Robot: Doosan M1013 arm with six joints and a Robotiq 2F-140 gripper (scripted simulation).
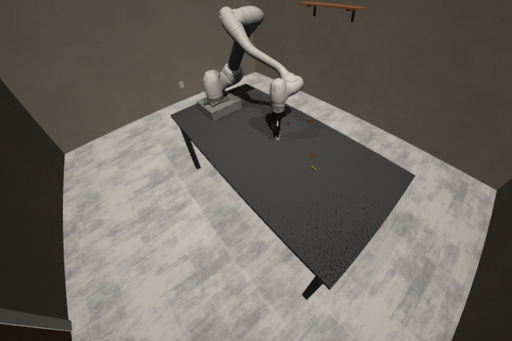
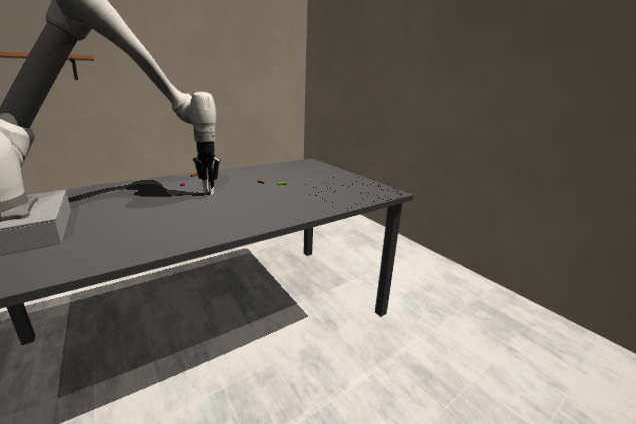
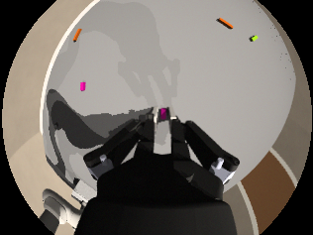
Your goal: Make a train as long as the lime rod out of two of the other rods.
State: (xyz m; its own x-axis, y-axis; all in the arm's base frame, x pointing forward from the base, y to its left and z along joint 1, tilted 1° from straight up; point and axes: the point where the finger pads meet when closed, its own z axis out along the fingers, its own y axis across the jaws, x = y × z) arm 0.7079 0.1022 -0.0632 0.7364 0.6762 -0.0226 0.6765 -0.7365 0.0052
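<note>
My hand is 31 cm past the grey rod, 26 cm to the right of it and 3 cm above it. Round my hand: lime rod (37 cm ahead, 3 cm to the right, 3 cm below).
</note>
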